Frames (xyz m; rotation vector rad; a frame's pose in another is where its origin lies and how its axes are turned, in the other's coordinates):
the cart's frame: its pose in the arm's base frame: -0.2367 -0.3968 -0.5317 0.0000 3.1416 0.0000
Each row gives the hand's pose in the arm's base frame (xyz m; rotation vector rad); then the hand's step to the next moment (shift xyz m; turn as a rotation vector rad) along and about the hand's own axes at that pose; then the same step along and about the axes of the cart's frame.
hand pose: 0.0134 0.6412 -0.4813 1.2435 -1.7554 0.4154
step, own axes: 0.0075 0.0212 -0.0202 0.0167 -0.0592 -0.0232
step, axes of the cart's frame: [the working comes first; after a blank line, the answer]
step, axes of the arm's base frame: -0.0093 0.0191 0.0215 0.0617 -0.0188 0.0128

0.0093 0.0191 -0.0215 -0.0617 -0.0188 -0.0128
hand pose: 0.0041 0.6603 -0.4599 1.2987 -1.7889 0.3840
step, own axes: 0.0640 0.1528 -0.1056 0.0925 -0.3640 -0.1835
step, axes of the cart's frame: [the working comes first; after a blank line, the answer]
step, axes of the arm's base frame: -0.0911 0.0942 0.1463 0.3990 -0.0819 0.0941

0.0911 0.0942 -0.1463 -0.3990 -0.0819 -0.0941
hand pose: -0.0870 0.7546 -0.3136 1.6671 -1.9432 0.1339
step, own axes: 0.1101 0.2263 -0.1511 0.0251 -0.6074 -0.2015
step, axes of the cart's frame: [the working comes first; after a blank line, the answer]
step, axes of the arm's base frame: -0.1650 0.0174 0.2422 0.6367 -0.0682 0.0082

0.1650 0.0174 -0.2422 -0.6367 -0.0682 -0.0082
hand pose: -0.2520 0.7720 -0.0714 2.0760 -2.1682 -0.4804
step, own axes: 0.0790 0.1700 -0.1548 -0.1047 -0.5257 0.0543
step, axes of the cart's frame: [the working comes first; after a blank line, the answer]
step, axes of the arm's base frame: -0.1230 -0.0987 0.1850 0.4935 0.1014 -0.1909

0.1230 -0.0987 -0.1850 -0.4935 0.1014 0.1909
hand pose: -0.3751 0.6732 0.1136 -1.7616 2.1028 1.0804
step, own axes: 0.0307 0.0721 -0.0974 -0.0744 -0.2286 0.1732
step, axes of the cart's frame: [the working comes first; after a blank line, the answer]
step, axes of the arm's base frame: -0.0455 -0.0835 0.0812 0.1781 0.1611 -0.1736

0.0455 -0.0835 -0.0812 -0.1781 0.1611 0.1736
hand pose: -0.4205 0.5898 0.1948 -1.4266 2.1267 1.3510
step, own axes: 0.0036 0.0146 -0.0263 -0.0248 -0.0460 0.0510
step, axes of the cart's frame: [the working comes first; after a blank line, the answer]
step, axes of the arm's base frame: -0.0066 -0.0217 0.0201 0.0363 0.0511 -0.0374

0.0066 -0.0217 -0.0201 -0.0363 0.0511 0.0374
